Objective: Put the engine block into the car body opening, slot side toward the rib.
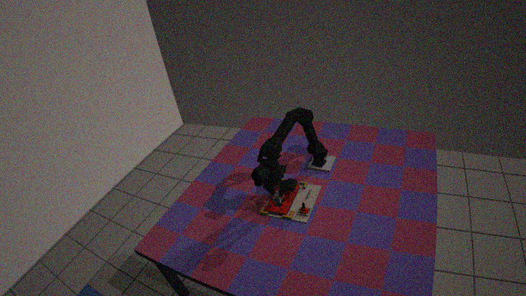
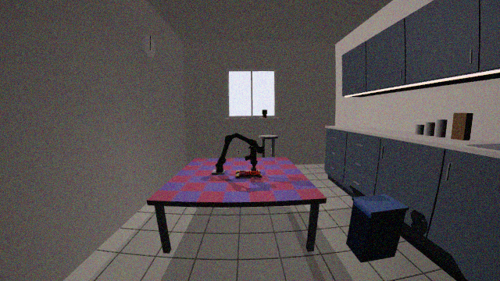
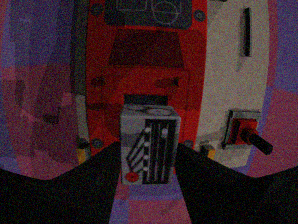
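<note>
Right now my gripper tip is 1 cm above the grey engine block.
</note>
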